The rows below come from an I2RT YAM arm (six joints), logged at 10 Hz.
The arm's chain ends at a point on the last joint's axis. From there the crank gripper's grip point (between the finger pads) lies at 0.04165 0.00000 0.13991 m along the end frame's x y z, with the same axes.
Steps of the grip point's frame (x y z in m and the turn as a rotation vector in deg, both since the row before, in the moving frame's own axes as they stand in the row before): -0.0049, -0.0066, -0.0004, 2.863, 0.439, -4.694; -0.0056, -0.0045, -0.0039, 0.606, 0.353, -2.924; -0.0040, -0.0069, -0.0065, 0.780, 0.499, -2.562; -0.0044, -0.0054, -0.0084, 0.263, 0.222, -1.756; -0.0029, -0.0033, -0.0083, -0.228, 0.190, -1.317; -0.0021, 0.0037, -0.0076, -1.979, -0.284, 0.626
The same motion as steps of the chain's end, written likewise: -0.0055, 0.0038, 0.0002, 2.863, 0.439, -4.694; -0.0064, -0.0009, -0.0036, 0.606, 0.353, -2.924; -0.0051, -0.0031, -0.0061, 0.780, 0.499, -2.562; -0.0049, -0.0035, -0.0082, 0.263, 0.222, -1.756; -0.0034, -0.0029, -0.0082, -0.228, 0.190, -1.317; -0.0014, -0.0016, -0.0077, -1.979, -0.284, 0.626
